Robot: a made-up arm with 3 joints. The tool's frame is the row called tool. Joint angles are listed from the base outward. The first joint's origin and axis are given. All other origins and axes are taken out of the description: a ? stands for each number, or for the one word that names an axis. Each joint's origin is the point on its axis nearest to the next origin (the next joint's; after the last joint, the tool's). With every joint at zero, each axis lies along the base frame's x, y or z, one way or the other. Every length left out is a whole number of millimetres.
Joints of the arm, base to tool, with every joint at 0 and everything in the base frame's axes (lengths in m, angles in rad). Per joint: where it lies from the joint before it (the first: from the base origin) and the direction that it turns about. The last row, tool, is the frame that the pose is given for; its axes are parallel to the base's.
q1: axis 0 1 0 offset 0.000 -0.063 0.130
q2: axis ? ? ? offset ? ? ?
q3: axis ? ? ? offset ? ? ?
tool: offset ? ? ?
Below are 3 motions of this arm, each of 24 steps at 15 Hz.
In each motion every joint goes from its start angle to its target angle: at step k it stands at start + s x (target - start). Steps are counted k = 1, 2, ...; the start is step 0. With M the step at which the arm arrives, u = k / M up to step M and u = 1 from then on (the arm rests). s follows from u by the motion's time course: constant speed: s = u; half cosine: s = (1 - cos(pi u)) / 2; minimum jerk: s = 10 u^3 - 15 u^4 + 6 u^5.
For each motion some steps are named. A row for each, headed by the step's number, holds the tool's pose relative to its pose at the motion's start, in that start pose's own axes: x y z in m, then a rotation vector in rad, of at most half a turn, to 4 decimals.
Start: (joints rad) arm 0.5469 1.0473 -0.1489
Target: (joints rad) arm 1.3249 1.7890 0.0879
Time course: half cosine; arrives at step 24
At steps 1, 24:
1: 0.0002 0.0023 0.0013 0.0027 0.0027 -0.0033
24: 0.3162 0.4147 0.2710 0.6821 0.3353 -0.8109

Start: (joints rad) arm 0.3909 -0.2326 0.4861
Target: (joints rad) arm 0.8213 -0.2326 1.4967
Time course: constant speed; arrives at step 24
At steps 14, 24:
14: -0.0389 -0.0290 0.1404 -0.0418 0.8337 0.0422
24: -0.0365 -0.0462 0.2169 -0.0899 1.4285 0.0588

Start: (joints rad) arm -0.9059 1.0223 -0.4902
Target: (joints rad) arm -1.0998 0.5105 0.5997
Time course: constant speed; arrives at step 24
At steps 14, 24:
14: 0.0280 -0.1135 -0.0066 -0.2825 0.5577 0.1386
24: 0.0713 -0.1754 -0.0246 -0.5358 0.9226 0.1118

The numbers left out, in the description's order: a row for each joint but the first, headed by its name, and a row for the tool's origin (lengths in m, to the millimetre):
q2: axis 1 0 0, xyz -0.481 0.000 0.008
q3: axis 0 1 0, xyz 0.000 0.095 -0.243
tool: xyz -0.090 0.000 0.042

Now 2 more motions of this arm.
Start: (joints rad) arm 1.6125 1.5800 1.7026
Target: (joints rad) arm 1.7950 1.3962 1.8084
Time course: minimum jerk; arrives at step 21
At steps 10, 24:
10: 0.0086 0.0210 0.0142 0.0951 0.0508 -0.0698
24: 0.0174 0.0430 0.0313 0.2128 0.1203 -0.1468

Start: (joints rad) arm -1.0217 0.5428 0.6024
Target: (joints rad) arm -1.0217 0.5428 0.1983
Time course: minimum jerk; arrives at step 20
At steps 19, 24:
19: -0.0093 0.0000 -0.0387 0.0000 -0.4036 0.0000
24: -0.0093 0.0000 -0.0388 0.0000 -0.4041 0.0000

